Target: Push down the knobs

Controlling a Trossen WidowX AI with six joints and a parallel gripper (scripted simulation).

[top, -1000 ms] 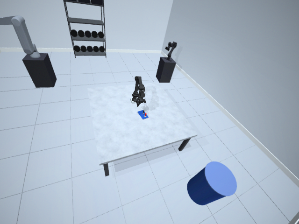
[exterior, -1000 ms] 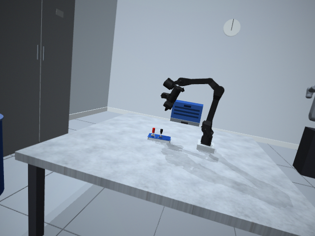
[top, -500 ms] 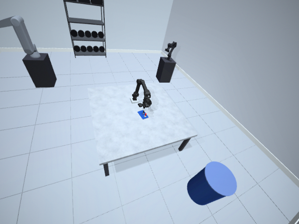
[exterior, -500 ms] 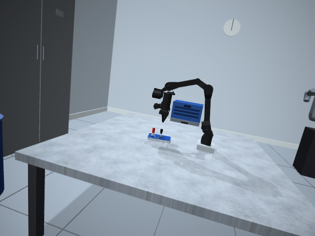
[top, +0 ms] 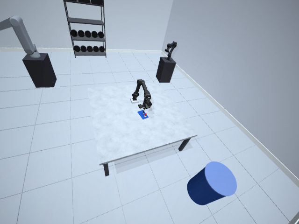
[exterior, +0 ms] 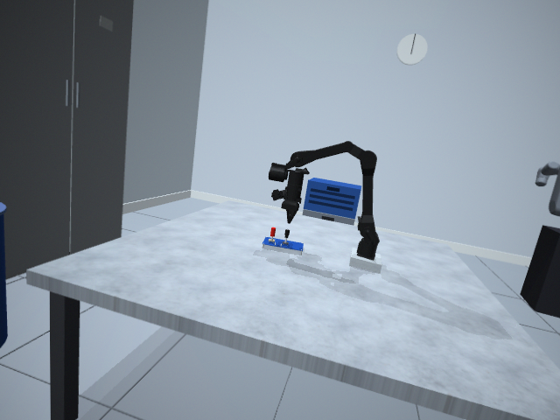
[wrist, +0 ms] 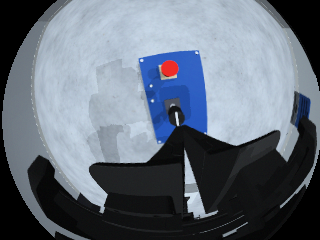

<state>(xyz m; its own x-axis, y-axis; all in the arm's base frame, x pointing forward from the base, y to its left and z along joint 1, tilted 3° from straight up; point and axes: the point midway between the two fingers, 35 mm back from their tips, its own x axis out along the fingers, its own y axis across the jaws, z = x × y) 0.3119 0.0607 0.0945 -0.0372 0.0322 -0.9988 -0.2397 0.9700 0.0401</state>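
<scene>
The black knob lies 40 mm below my gripper tip. From my gripper tip the other things lie so: red knob (50 mm below, 50 mm ahead, 10 mm to the left).
</scene>
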